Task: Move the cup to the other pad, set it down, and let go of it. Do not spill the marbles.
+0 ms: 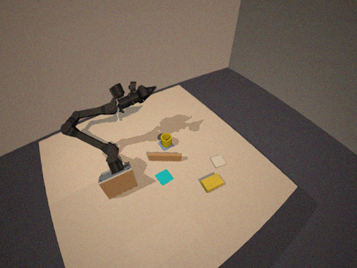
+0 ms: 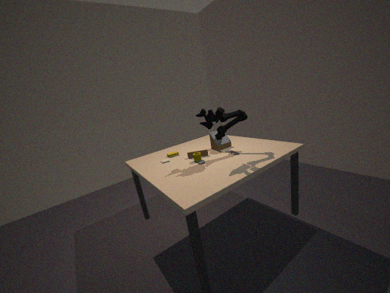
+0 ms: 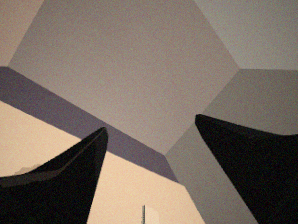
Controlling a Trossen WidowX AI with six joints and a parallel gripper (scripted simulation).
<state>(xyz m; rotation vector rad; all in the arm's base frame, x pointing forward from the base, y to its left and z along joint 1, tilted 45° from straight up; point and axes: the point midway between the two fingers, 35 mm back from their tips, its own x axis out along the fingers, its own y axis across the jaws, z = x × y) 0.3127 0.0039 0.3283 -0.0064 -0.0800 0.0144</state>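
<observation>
The yellow cup is 350 mm below my gripper tip, 90 mm to the right of it and 20 mm ahead of it. The rest, counted from my gripper tip: cyan pad (390 mm below, 310 mm to the right, 90 mm behind); then wooden bar (370 mm below, 200 mm to the right, 40 mm behind); then light blue pad (390 mm below, 90 mm to the right, 20 mm ahead).
</observation>
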